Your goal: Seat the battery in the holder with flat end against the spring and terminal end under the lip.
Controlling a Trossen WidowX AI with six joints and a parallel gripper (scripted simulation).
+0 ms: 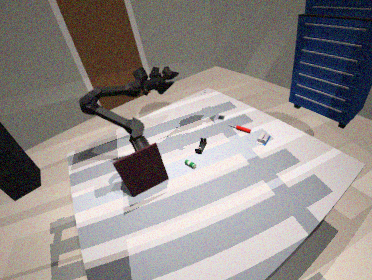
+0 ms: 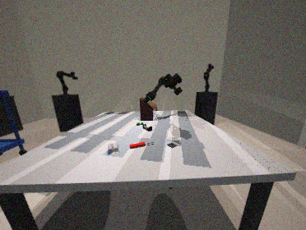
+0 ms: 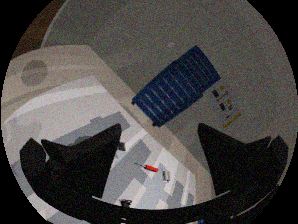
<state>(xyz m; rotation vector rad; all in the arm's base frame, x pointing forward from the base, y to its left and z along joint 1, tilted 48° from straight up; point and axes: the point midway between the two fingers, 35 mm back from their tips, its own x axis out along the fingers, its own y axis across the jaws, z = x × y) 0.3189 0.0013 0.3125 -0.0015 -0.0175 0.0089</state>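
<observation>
My gripper tip is now 19 cm past the cylindrical battery, 29 cm to the left of it and 34 cm above it. Also, from my gripper tip: dark remote door 23 cm ahead, 9 cm to the right, 36 cm below; then red screwdriver 21 cm ahead, 26 cm to the right, 35 cm below.
</observation>
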